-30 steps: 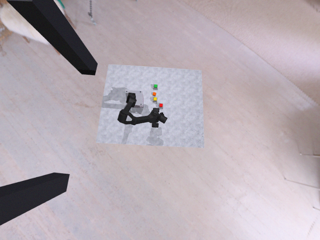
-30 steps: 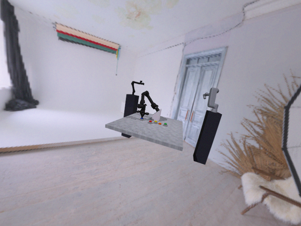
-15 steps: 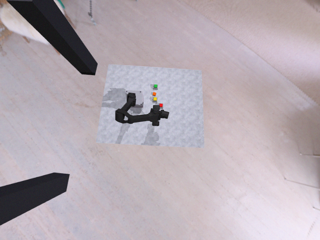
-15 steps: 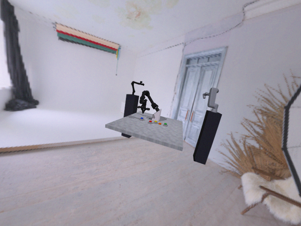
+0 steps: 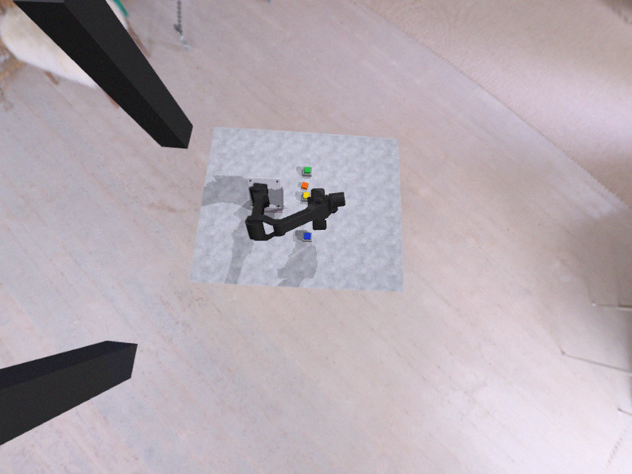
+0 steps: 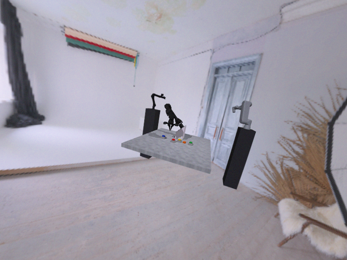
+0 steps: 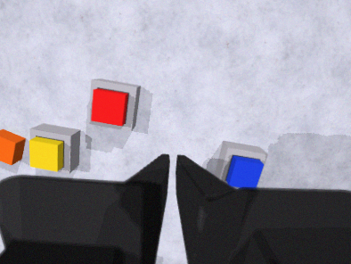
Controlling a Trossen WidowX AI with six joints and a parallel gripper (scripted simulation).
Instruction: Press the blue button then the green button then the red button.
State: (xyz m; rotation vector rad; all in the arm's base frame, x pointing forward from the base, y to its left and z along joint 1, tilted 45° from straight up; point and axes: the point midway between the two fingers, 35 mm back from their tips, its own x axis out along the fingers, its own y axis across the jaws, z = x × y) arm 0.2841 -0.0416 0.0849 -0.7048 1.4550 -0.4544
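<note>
The green button is 8 cm behind my gripper tip, 28 cm to the left of it and 10 cm below it. The rest, counted from my gripper tip: red button (7 cm to the left, 10 cm below); yellow button (7 cm behind, 13 cm to the left, 10 cm below); blue button (4 cm behind, 9 cm to the right, 10 cm below).
</note>
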